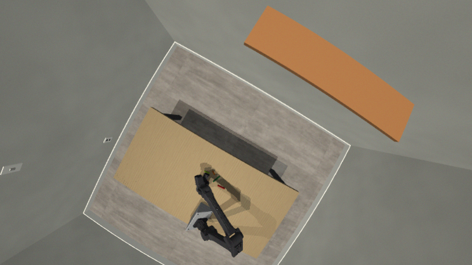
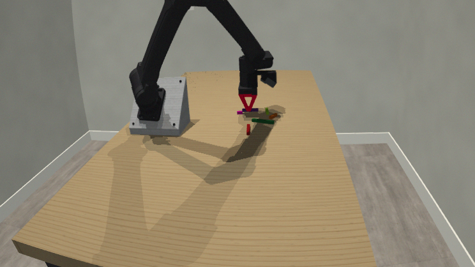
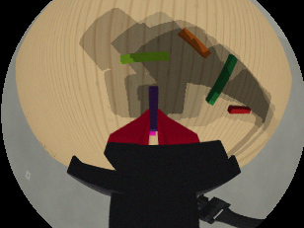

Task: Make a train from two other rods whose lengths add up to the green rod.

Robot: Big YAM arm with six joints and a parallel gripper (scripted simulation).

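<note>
Now: hand 10 mm short of the purple rod and 10 mm above it. Round my hand: magenta rod: 30 mm behind, 10 mm below; orange rod: 100 mm ahead, 30 mm to the right, 10 mm below; lime rod: 70 mm ahead, 20 mm to the left, 10 mm below.
</note>
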